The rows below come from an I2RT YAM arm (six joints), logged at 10 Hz.
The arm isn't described. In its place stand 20 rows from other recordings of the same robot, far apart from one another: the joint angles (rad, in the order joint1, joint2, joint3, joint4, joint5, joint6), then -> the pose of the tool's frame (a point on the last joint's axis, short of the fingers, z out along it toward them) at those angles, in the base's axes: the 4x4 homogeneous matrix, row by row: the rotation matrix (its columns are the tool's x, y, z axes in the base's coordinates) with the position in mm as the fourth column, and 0 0 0 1 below.
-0.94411 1.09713 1.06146 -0.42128 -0.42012 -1.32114 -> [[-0.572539 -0.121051 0.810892 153.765], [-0.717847 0.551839 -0.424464 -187.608], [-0.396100 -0.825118 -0.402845 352.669], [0 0 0 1]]
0.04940 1.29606 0.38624 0.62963 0.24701 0.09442 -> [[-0.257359 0.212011 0.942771 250.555], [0.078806 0.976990 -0.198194 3.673], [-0.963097 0.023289 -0.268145 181.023], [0 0 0 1]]
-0.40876 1.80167 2.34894 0.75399 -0.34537 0.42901 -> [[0.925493 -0.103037 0.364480 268.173], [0.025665 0.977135 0.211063 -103.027], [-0.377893 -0.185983 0.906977 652.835], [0 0 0 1]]
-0.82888 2.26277 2.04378 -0.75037 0.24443 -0.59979 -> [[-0.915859 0.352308 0.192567 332.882], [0.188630 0.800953 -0.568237 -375.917], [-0.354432 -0.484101 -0.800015 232.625], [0 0 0 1]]
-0.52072 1.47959 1.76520 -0.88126 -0.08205 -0.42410 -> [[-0.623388 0.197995 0.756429 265.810], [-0.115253 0.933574 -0.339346 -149.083], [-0.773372 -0.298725 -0.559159 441.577], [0 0 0 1]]
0.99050 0.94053 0.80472 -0.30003 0.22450 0.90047 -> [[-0.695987 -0.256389 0.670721 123.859], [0.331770 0.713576 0.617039 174.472], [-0.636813 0.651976 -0.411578 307.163], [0 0 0 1]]
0.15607 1.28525 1.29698 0.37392 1.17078 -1.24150 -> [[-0.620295 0.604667 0.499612 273.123], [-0.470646 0.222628 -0.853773 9.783], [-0.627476 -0.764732 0.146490 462.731], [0 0 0 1]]
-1.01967 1.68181 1.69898 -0.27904 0.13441 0.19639 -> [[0.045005 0.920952 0.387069 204.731], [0.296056 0.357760 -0.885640 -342.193], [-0.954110 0.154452 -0.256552 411.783], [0 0 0 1]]
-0.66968 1.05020 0.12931 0.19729 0.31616 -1.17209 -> [[-0.913575 -0.178409 0.365446 122.902], [-0.393867 0.611884 -0.685906 -111.423], [-0.101238 -0.770564 -0.629271 112.384], [0 0 0 1]]
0.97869 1.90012 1.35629 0.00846 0.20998 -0.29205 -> [[-0.067820 -0.763335 0.642433 251.541], [-0.605377 0.543317 0.581658 360.682], [-0.793044 -0.349466 -0.498954 232.377], [0 0 0 1]]
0.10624 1.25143 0.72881 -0.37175 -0.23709 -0.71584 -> [[-0.421496 -0.696961 0.580161 245.064], [-0.686459 0.663268 0.298076 34.543], [-0.592550 -0.272619 -0.758000 209.160], [0 0 0 1]]
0.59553 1.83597 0.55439 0.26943 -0.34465 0.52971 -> [[-0.947470 -0.228835 0.223464 219.714], [-0.067538 0.826045 0.559543 163.407], [-0.312634 0.515058 -0.798107 59.399], [0 0 0 1]]
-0.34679 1.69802 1.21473 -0.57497 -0.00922 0.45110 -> [[-0.591320 0.659361 0.464310 331.217], [0.677232 0.718605 -0.157996 -119.351], [-0.437832 0.221019 -0.871466 219.131], [0 0 0 1]]
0.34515 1.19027 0.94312 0.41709 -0.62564 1.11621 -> [[-0.664501 -0.501896 0.553660 252.251], [0.534993 0.197775 0.821381 112.850], [-0.521748 0.842012 0.137089 374.252], [0 0 0 1]]
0.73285 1.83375 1.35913 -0.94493 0.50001 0.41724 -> [[-0.887903 -0.189876 0.419016 271.428], [-0.320705 0.908505 -0.267892 221.340], [-0.329812 -0.372243 -0.867559 205.790], [0 0 0 1]]
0.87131 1.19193 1.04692 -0.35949 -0.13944 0.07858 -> [[-0.375877 -0.809073 0.451794 169.464], [-0.325979 0.571829 0.752828 209.091], [-0.867441 0.135695 -0.478678 329.937], [0 0 0 1]]
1.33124 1.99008 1.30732 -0.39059 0.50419 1.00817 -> [[-0.784413 -0.248148 0.568436 112.943], [-0.090228 0.952383 0.291249 389.934], [-0.613642 0.177170 -0.769451 154.181], [0 0 0 1]]
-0.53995 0.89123 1.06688 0.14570 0.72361 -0.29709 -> [[-0.011475 0.962926 0.269520 142.580], [-0.248894 0.258304 -0.933451 -112.937], [-0.968463 -0.077794 0.236703 452.541], [0 0 0 1]]
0.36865 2.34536 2.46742 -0.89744 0.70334 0.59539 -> [[-0.453102 0.495375 0.741149 486.599], [0.283508 0.868299 -0.407038 163.296], [-0.845176 0.025692 -0.533871 320.768], [0 0 0 1]]
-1.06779 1.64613 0.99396 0.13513 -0.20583 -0.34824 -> [[-0.487424 0.644345 0.589269 182.627], [0.192941 0.737663 -0.647014 -316.828], [-0.851582 -0.201676 -0.483875 221.941], [0 0 0 1]]
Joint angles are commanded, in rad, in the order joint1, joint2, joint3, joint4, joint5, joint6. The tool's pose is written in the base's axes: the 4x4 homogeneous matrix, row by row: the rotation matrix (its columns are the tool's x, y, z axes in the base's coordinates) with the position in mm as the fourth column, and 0 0 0 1 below. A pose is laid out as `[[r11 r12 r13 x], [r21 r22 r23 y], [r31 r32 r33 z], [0 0 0 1]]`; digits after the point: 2 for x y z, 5 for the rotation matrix.
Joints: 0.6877, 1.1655, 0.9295, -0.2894, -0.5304, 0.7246
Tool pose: [[-0.87728 -0.40631 0.25553 188.49], [0.01929 0.50210 0.86459 178.15], [-0.47959 0.76342 -0.43265 304.65], [0 0 0 1]]
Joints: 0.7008, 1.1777, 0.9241, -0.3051, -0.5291, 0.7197
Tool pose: [[-0.88724 -0.39755 0.23400 187.06], [-0.00404 0.51395 0.85781 181.32], [-0.46129 0.76014 -0.45760 298.46], [0 0 0 1]]
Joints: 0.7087, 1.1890, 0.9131, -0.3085, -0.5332, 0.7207
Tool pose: [[-0.89698 -0.38655 0.21449 186.38], [-0.02041 0.52089 0.85338 183.61], [-0.44160 0.76109 -0.47511 291.74], [0 0 0 1]]
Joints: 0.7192, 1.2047, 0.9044, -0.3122, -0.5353, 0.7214
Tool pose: [[-0.90638 -0.37559 0.19342 185.81], [-0.03862 0.52957 0.84739 186.84], [-0.42070 0.76058 -0.49449 284.70], [0 0 0 1]]
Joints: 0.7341, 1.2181, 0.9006, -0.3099, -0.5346, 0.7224
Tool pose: [[-0.91059 -0.37403 0.17586 184.59], [-0.05534 0.53200 0.84493 190.99], [-0.40959 0.75966 -0.50513 280.34], [0 0 0 1]]
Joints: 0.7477, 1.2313, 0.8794, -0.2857, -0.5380, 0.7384
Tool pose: [[-0.91905 -0.36130 0.15754 183.21], [-0.06395 0.53107 0.84491 194.77], [-0.38893 0.76644 -0.51118 272.06], [0 0 0 1]]
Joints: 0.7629, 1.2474, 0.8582, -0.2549, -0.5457, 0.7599
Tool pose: [[-0.92817 -0.34665 0.13541 181.71], [-0.07274 0.52582 0.84748 199.28], [-0.36498 0.77675 -0.51327 263.66], [0 0 0 1]]
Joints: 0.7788, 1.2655, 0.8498, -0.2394, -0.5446, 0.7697
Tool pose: [[-0.93301 -0.33967 0.11885 180.53], [-0.08447 0.52777 0.84518 204.07], [-0.34980 0.77852 -0.52110 257.61], [0 0 0 1]]
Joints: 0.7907, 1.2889, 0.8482, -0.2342, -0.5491, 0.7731
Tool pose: [[-0.93815 -0.33223 0.09742 180.38], [-0.10121 0.53226 0.84051 208.72], [-0.33110 0.77867 -0.53297 251.63], [0 0 0 1]]
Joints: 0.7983, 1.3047, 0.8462, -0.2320, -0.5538, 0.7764
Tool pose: [[-0.94225 -0.32497 0.08098 180.07], [-0.11295 0.53597 0.83665 211.60], [-0.31529 0.77918 -0.54172 247.16], [0 0 0 1]]
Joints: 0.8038, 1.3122, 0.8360, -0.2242, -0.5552, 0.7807
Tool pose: [[-0.94520 -0.31858 0.07138 179.03], [-0.11885 0.53941 0.83362 212.78], [-0.30408 0.77945 -0.54771 242.55], [0 0 0 1]]
